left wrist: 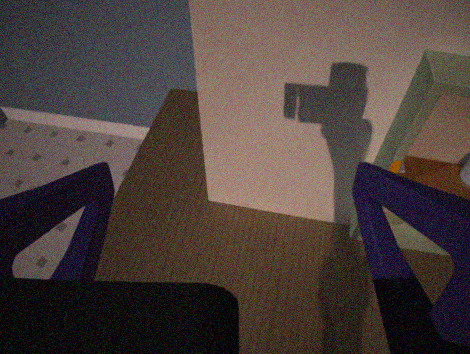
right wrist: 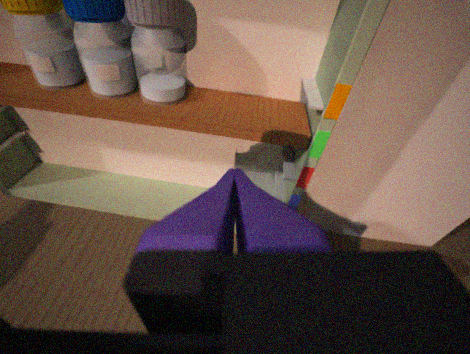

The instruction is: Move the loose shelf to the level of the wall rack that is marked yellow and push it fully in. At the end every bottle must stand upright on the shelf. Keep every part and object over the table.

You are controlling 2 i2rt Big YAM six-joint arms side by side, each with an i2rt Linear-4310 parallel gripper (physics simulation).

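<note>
The brown wooden shelf (left wrist: 432, 174) (right wrist: 225, 115) lies across the pale green wall rack (left wrist: 410, 110) (right wrist: 361, 42). In the right wrist view its right end is beside the rack's right post, near an orange mark (right wrist: 337, 101). Three bottles stand upright on it: yellow-capped (right wrist: 52, 60), blue-capped (right wrist: 110, 70) and grey-capped (right wrist: 159, 57), the caps partly cut off by the frame edge. No yellow mark shows clearly. My left gripper (left wrist: 233, 176) is open and empty, left of the rack. My right gripper (right wrist: 234, 178) is shut and empty, in front of and below the shelf.
Green (right wrist: 319, 145), red (right wrist: 305, 177) and blue (right wrist: 295, 200) marks run down the right post below the orange one. A pale wall panel (left wrist: 250, 125) (right wrist: 400, 150) stands beside the rack. The brown table (left wrist: 225, 260) (right wrist: 75, 260) ends at the left, with tiled floor beyond.
</note>
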